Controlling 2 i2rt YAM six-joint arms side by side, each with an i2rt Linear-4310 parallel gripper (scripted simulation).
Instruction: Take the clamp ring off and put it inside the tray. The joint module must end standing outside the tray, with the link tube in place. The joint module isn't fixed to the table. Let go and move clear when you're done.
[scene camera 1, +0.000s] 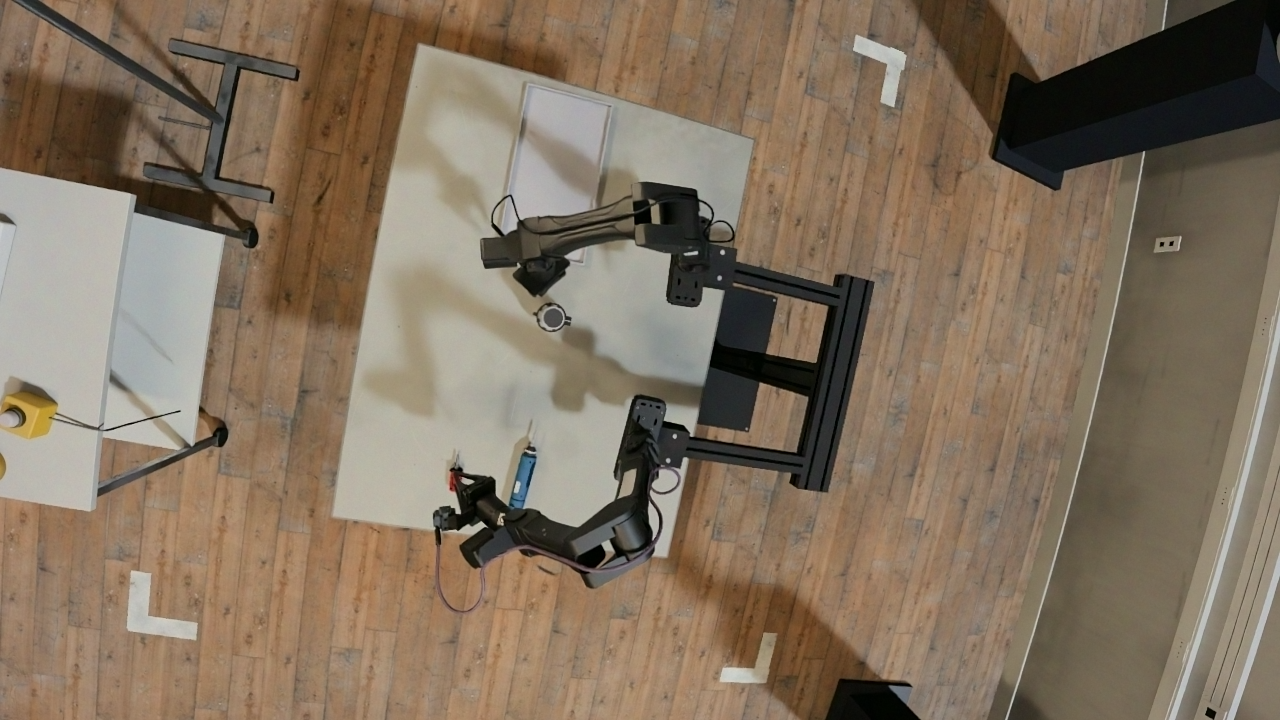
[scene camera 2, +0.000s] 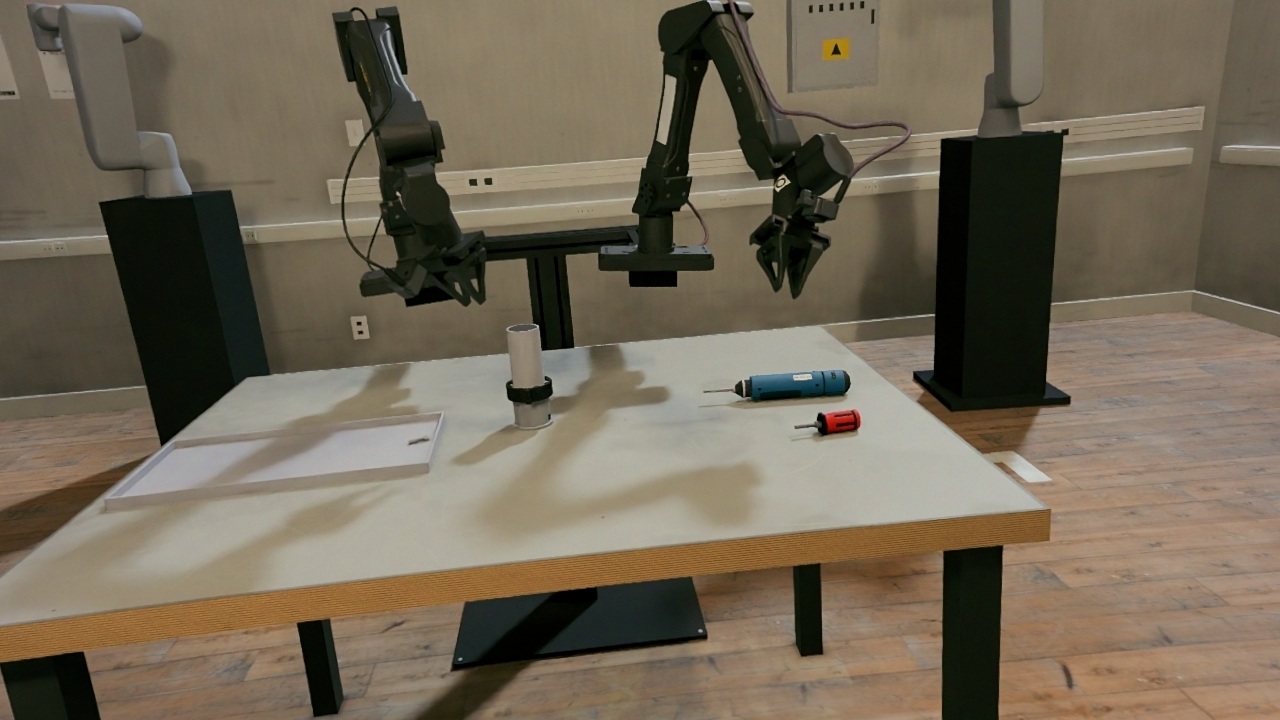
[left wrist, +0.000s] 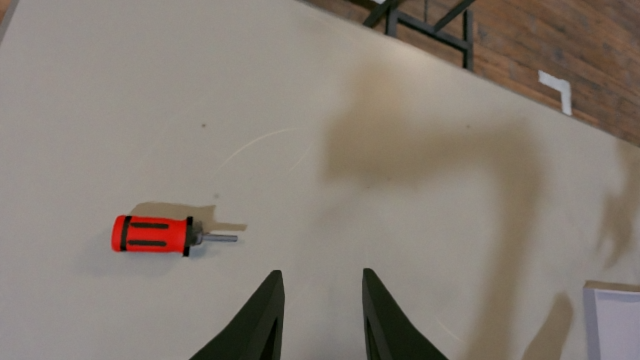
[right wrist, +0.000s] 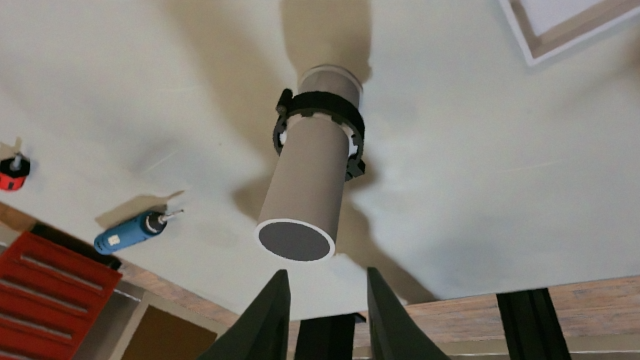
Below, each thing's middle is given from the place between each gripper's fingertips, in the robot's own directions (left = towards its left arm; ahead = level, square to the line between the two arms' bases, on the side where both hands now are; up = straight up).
Labels:
I see the black clamp ring (scene camera 2: 537, 393) 39 cm to the right of my left hand (scene camera 2: 787, 294), 16 cm below it and 12 cm behind it. The rest, counted from my left hand: pale link tube (scene camera 2: 524, 344): 40 cm to the right, 12 cm behind, 11 cm below; then white tray (scene camera 2: 286, 458): 74 cm to the right, 21 cm below, 4 cm behind; then short red screwdriver (left wrist: 129, 234): 20 cm below, 5 cm to the left, 2 cm ahead.
I see the black clamp ring 16 cm below my right hand (scene camera 2: 475, 303), 6 cm to the left of it and 4 cm behind it. Also, from my right hand: pale link tube: 11 cm below, 6 cm to the left, 4 cm behind; white tray: 29 cm to the right, 21 cm below, 4 cm ahead; short red screwdriver: 51 cm to the left, 20 cm below, 9 cm ahead.

